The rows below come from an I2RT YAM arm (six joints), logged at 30 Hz.
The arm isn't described. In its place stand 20 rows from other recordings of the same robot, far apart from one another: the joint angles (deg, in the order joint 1, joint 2, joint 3, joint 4, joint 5, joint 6), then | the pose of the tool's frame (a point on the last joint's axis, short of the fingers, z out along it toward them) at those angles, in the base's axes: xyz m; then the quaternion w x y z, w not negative.
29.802 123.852 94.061 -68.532 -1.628 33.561 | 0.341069 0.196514 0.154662 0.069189 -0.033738 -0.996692 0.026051
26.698 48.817 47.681 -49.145 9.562 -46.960 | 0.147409 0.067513 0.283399 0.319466 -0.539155 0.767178 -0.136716
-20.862 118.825 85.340 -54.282 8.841 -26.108 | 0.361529 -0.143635 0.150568 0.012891 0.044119 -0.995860 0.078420
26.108 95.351 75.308 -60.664 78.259 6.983 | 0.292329 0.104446 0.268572 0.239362 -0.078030 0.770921 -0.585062
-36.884 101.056 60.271 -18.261 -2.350 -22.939 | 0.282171 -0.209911 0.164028 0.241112 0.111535 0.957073 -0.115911
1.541 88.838 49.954 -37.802 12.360 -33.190 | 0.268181 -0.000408 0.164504 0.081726 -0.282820 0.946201 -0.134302
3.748 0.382 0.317 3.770 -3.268 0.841 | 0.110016 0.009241 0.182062 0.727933 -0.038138 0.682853 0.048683
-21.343 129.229 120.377 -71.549 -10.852 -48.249 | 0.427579 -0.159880 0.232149 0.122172 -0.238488 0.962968 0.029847
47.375 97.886 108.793 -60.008 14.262 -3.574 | 0.247861 0.256361 0.398265 0.365045 -0.360732 0.857996 0.021389
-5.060 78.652 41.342 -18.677 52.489 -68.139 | 0.249330 -0.050426 0.192254 0.041516 0.338418 -0.798649 0.495892
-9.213 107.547 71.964 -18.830 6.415 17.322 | 0.391645 -0.067553 0.182504 0.308112 0.234819 0.921374 -0.031570
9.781 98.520 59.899 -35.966 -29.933 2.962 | 0.308237 0.071163 0.167465 0.100349 -0.091506 0.953597 0.268718
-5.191 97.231 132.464 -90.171 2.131 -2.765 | 0.280406 -0.026803 0.476060 0.299214 0.025783 0.953057 -0.038582
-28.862 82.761 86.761 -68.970 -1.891 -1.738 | 0.239931 -0.130900 0.353052 0.213237 0.225418 0.949728 -0.041634
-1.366 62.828 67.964 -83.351 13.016 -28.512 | 0.160047 -0.011836 0.323664 0.069489 -0.220629 0.963435 -0.135227
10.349 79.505 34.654 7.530 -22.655 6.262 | 0.265991 0.062513 0.178049 0.405056 -0.118426 0.875057 0.237022
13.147 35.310 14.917 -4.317 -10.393 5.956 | 0.148650 0.041316 0.191390 0.517113 -0.101350 0.833854 0.164349
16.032 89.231 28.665 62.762 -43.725 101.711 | 0.270736 0.103399 0.197409 0.124656 0.240842 0.654331 0.705908
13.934 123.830 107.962 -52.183 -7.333 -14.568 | 0.445276 0.115157 0.222144 0.190327 -0.252973 0.946557 0.061727
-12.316 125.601 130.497 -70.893 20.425 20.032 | 0.443190 -0.109477 0.310771 0.215848 0.303558 0.914275 -0.159262
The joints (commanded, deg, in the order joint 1, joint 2, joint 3, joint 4, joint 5, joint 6), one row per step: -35.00 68.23 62.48 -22.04 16.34 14.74; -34.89 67.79 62.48 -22.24 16.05 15.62; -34.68 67.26 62.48 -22.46 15.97 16.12; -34.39 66.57 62.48 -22.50 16.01 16.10; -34.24 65.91 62.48 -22.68 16.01 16.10; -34.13 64.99 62.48 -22.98 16.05 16.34; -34.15 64.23 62.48 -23.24 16.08 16.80; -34.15 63.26 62.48 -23.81 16.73 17.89; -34.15 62.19 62.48 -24.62 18.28 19.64; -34.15 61.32 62.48 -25.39 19.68 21.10; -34.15 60.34 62.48 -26.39 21.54 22.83; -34.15 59.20 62.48 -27.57 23.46 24.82; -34.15 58.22 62.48 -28.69 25.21 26.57
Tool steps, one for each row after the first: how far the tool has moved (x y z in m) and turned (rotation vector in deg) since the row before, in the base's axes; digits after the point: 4 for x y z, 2 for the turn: -0.0012 0.0016 0.0015 0.45 -0.90 -0.03; -0.0013 0.0021 0.0019 0.13 -0.63 0.06; -0.0016 0.0027 0.0028 -0.39 -0.51 0.26; -0.0020 0.0022 0.0024 -0.27 -0.40 0.15; -0.0031 0.0027 0.0033 -0.23 -0.67 -0.03; -0.0029 0.0018 0.0026 -0.03 -0.74 -0.24; -0.0041 0.0023 0.0029 0.16 -0.97 -1.03; -0.0051 0.0024 0.0029 0.28 -1.14 -2.10; -0.0043 0.0019 0.0021 0.24 -0.86 -1.84; -0.0051 0.0022 0.0021 0.26 -0.89 -2.36; -0.0059 0.0027 0.0023 0.33 -1.10 -2.51; -0.0053 0.0024 0.0017 0.28 -0.89 -2.25
